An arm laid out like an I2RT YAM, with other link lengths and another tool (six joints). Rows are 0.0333 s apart.
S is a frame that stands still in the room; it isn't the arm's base.
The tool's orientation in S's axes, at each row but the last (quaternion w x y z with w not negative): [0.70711 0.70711 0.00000 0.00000]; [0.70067 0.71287 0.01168 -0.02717]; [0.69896 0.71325 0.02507 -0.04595]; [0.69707 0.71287 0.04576 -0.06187]
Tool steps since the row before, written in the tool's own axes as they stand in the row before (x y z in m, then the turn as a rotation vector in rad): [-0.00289 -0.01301 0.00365 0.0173 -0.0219 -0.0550]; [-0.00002 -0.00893 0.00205 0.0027 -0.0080 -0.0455]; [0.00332 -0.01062 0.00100 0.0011 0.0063 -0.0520]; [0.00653 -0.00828 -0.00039 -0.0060 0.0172 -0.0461]
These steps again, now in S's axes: [-0.00289 -0.00365 -0.01301 0.0173 0.0550 -0.0219]; [-0.00055 -0.00189 -0.00895 0.0033 0.0456 -0.0074]; [0.00221 -0.00086 -0.01092 0.0033 0.0518 0.0071]; [0.00521 0.00045 -0.00917 -0.0022 0.0458 0.0189]
